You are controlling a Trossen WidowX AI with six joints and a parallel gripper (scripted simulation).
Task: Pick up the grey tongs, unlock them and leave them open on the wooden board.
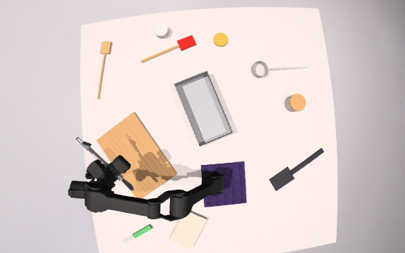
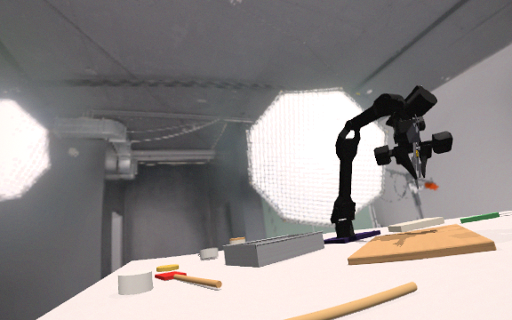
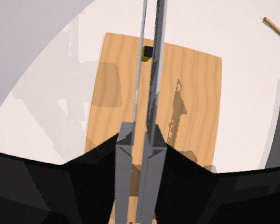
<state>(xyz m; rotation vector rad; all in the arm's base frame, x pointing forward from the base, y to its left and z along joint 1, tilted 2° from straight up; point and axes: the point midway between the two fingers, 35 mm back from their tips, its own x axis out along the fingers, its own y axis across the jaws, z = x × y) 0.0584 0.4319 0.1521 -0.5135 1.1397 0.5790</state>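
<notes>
Right now my gripper tip is 2 cm short of the wooden board, 5 cm to the left of it and 14 cm above it. Round my gripper tip: cream block 33 cm behind, 31 cm to the right, 14 cm below; yellow slider 2 cm ahead, 3 cm to the left, 5 cm above; grey roasting tin 26 cm ahead, 36 cm to the right, 12 cm below.
</notes>
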